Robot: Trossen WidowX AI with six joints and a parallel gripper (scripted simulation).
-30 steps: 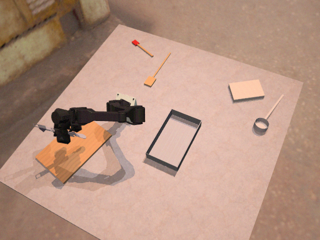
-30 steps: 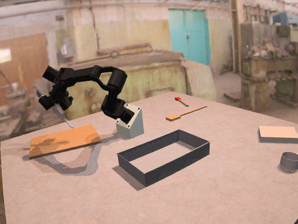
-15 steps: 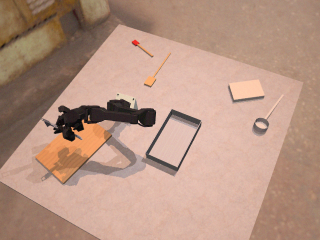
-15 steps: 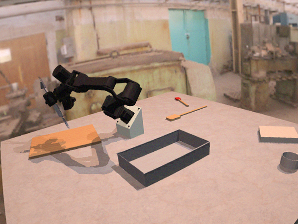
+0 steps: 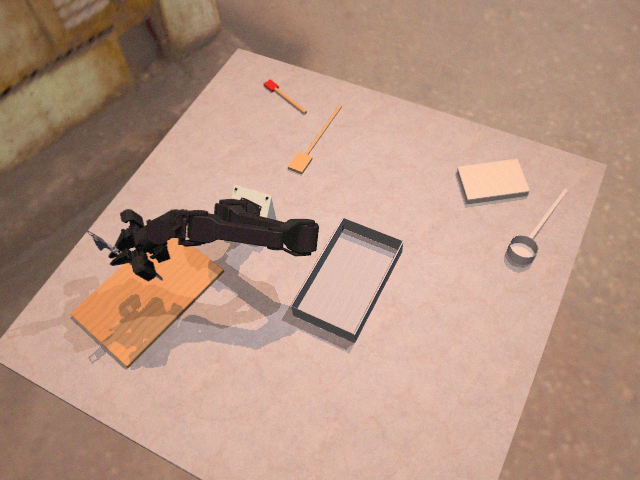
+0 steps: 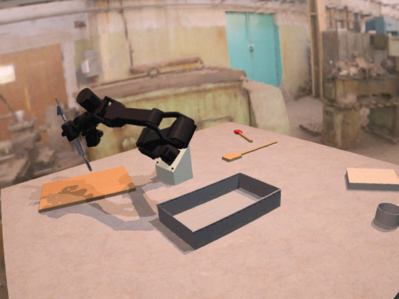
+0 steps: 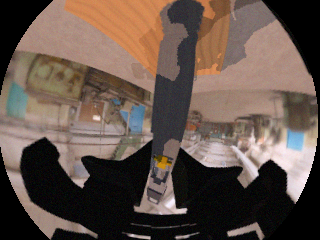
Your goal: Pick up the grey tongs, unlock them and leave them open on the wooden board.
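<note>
My gripper tip is 10 mm short of the wooden board, 30 mm to the right of it and 220 mm above it. From my gripper tip the other things lie so: red spatula: 40 mm behind, 850 mm to the left, 220 mm below; pale block: 710 mm ahead, 790 mm to the left, 210 mm below; roasting tin: 490 mm ahead, 310 mm to the left, 200 mm below.
</note>
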